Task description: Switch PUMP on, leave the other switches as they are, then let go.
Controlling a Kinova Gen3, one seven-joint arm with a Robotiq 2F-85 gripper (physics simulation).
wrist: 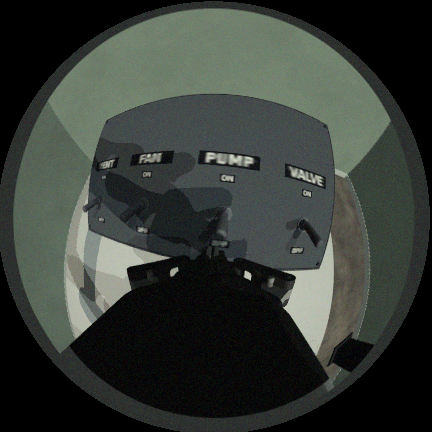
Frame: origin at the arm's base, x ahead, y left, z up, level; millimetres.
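Seen in the pictures: gripper, fingertip midpoint: (212, 253).
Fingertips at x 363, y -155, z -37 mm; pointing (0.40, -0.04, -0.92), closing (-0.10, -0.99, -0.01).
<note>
A point is followed by its place in that frame.
A dark grey switch panel (260, 125) @[x 521, y -237, z 45 mm] stands in front of me in the wrist view. The PUMP switch (222, 223) @[x 387, y -168, z 13 mm] is a short lever under the PUMP label (229, 160) @[x 471, y -185, z 15 mm]; it points down and outward, toward its OFF mark. My gripper (212, 253) @[x 363, y -155, z -37 mm] is shut and empty. Its fingertips are just below the PUMP lever, in front of its OFF mark, and partly hide that mark. Whether they touch the lever or the panel I cannot tell.
The VALVE switch (311, 233) @[x 367, y -280, z 6 mm] is on the right, pointing down. The FAN switch (134, 210) @[x 415, y -56, z 2 mm] and the VENT switch (93, 204) @[x 441, y 62, z -1 mm] are on the left, both pointing down-left. Shadows cover the panel's left part. A black block (354, 352) shows at the lower right.
</note>
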